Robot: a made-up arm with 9 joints. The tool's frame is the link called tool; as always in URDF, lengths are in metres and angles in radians. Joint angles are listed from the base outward. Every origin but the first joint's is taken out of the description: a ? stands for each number. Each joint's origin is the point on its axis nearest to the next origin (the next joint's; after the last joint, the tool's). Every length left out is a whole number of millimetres.
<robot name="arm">
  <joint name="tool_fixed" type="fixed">
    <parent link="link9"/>
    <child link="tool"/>
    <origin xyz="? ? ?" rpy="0 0 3.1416"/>
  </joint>
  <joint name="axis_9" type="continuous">
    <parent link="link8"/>
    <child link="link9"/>
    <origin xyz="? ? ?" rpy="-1.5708 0 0"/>
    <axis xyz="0 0 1"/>
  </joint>
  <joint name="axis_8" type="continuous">
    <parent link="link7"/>
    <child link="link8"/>
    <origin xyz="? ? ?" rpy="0 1.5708 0"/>
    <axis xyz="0 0 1"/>
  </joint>
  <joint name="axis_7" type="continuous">
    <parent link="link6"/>
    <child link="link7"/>
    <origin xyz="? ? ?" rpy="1.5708 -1.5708 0"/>
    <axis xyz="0 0 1"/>
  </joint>
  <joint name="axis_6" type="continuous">
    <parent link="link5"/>
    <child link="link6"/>
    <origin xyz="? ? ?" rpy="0 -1.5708 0"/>
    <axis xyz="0 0 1"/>
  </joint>
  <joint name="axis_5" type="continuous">
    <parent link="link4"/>
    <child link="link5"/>
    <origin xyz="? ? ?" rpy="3.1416 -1.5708 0"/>
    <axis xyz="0 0 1"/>
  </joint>
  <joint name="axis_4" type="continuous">
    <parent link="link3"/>
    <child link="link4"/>
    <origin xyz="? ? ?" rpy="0 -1.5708 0"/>
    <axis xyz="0 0 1"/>
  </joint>
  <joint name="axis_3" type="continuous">
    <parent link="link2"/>
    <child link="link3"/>
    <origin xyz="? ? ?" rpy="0 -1.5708 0"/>
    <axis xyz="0 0 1"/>
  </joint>
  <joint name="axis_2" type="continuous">
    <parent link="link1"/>
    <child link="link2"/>
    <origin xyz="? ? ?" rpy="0 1.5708 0"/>
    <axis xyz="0 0 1"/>
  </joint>
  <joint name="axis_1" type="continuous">
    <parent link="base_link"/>
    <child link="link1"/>
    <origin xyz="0 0 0.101" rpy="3.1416 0 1.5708"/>
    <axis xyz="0 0 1"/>
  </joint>
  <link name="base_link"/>
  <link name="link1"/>
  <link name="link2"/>
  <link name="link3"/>
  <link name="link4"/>
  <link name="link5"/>
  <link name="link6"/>
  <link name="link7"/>
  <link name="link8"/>
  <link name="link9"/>
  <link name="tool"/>
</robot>
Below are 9 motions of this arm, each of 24 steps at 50 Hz.
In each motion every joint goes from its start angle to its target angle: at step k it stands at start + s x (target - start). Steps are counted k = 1, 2, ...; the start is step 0. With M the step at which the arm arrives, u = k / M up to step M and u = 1 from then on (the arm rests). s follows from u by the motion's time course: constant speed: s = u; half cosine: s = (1 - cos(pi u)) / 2; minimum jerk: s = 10 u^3 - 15 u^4 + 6 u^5.
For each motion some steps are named. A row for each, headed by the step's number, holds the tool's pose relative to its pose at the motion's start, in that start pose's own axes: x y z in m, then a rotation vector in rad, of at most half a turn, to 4 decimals.
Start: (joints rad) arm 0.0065 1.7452 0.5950 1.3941 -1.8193 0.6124 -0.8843 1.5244 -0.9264
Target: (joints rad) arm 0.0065 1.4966 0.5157 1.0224 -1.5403 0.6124 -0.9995 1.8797 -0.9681
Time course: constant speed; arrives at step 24
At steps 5, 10, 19, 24:
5: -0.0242 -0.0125 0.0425 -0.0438 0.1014 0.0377
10: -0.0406 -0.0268 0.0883 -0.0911 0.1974 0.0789
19: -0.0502 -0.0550 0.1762 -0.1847 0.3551 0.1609
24: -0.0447 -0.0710 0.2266 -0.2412 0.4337 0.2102

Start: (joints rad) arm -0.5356 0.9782 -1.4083 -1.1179 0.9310 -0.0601 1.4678 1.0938 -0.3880
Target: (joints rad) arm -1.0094 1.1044 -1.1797 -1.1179 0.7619 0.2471 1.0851 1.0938 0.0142
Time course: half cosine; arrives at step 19
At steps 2, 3, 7, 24:
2: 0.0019 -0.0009 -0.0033 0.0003 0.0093 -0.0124
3: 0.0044 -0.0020 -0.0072 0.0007 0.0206 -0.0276
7: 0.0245 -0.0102 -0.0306 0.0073 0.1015 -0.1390
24: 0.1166 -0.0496 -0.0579 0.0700 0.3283 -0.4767

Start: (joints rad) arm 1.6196 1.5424 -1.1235 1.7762 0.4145 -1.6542 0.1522 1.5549 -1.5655
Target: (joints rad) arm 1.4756 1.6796 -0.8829 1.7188 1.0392 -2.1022 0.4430 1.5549 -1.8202
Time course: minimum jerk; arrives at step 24
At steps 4, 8, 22, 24:
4: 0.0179 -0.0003 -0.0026 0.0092 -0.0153 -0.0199
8: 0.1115 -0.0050 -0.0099 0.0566 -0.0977 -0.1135
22: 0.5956 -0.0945 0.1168 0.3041 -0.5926 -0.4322
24: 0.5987 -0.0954 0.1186 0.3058 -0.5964 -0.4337

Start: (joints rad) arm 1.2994 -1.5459 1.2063 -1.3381 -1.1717 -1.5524 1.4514 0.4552 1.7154
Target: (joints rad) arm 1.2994 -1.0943 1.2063 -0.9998 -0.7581 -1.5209 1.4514 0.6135 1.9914
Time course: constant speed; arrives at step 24
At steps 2, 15, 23, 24:
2: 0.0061 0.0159 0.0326 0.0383 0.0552 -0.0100
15: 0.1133 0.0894 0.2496 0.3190 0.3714 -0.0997
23: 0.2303 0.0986 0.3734 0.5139 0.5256 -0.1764
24: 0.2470 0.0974 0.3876 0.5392 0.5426 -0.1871

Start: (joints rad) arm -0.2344 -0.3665 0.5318 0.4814 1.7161 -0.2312 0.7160 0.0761 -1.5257
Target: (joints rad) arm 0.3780 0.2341 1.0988 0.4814 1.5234 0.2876 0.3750 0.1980 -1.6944
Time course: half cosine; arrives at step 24
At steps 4, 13, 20, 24:
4: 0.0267 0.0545 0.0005 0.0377 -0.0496 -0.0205
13: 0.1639 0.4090 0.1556 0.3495 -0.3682 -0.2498
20: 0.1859 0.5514 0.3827 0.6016 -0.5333 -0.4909
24: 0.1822 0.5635 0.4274 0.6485 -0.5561 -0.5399

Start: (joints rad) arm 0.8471 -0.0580 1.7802 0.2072 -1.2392 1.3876 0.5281 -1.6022 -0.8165
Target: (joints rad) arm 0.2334 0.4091 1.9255 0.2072 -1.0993 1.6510 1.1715 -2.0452 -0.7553
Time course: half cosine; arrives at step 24
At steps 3, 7, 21, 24:
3: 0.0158 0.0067 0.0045 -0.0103 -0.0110 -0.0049
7: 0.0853 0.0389 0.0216 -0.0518 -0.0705 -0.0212
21: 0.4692 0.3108 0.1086 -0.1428 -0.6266 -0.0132
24: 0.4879 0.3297 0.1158 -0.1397 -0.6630 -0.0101

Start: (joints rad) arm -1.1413 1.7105 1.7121 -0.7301 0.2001 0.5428 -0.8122 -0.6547 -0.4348
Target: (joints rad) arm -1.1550 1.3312 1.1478 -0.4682 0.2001 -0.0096 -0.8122 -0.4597 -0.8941
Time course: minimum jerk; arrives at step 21
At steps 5, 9, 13, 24:
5: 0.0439 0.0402 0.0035 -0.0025 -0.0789 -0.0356
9: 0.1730 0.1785 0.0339 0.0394 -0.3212 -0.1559
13: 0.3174 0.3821 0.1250 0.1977 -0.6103 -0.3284
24: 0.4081 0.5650 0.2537 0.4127 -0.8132 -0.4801

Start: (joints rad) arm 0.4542 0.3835 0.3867 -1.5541 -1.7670 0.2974 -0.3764 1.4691 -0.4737
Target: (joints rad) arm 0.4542 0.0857 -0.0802 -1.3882 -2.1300 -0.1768 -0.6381 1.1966 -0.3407
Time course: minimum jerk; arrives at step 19
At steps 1, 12, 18, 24:
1: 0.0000 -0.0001 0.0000 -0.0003 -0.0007 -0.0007
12: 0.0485 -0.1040 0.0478 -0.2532 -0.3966 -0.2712
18: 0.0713 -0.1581 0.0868 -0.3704 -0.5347 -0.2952
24: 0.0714 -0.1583 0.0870 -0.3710 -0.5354 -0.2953

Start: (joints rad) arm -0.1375 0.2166 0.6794 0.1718 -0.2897 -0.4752 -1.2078 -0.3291 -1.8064
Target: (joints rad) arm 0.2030 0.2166 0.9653 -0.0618 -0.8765 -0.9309 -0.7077 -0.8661 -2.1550
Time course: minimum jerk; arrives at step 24
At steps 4, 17, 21, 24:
4: -0.0089 -0.0039 -0.0102 0.0156 0.0195 -0.0245
17: -0.2004 -0.0066 -0.0330 0.3126 0.4705 -0.7384
21: -0.2170 0.0175 -0.0021 0.3600 0.5357 -0.8877
24: -0.2184 0.0209 0.0020 0.3658 0.5430 -0.9058

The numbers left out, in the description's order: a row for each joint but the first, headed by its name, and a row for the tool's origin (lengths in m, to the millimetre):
tool: 0.007 0.104 0
axis_9: 0.225 -0.35 0
axis_8: 0.058 0.036 0
axis_7: 0.162 0.152 0
axis_6: 0.024 -0.281 0
axis_5: 0.137 0.354 0
axis_4: -0.225 0.35 0
axis_3: -0.029 -0.18 0
axis_2: 0.447 -0.114 0

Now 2 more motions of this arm.
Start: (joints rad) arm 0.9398 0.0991 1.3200 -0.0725 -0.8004 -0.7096 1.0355 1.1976 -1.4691
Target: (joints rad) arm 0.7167 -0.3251 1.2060 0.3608 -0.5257 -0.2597 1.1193 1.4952 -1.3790
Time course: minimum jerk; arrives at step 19
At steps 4, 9, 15, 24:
4: 0.0099 0.0015 0.0323 -0.0222 -0.0129 0.0147
9: 0.0391 0.0215 0.2049 -0.1236 -0.0815 0.1020
15: 0.0255 0.0515 0.3718 -0.1930 -0.1475 0.2352
24: 0.0213 0.0546 0.3897 -0.1985 -0.1547 0.2570

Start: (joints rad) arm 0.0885 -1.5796 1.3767 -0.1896 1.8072 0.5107 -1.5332 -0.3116 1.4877
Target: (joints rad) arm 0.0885 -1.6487 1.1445 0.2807 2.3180 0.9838 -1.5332 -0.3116 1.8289
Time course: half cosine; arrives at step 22
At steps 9, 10, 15, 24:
9: 0.0245 0.1194 0.0769 0.0052 -0.2530 0.2930
10: 0.0264 0.1439 0.0906 0.0002 -0.3025 0.3547
15: 0.0187 0.2680 0.1486 -0.0503 -0.5436 0.6759
24: -0.0031 0.3525 0.1758 -0.1066 -0.7027 0.9074

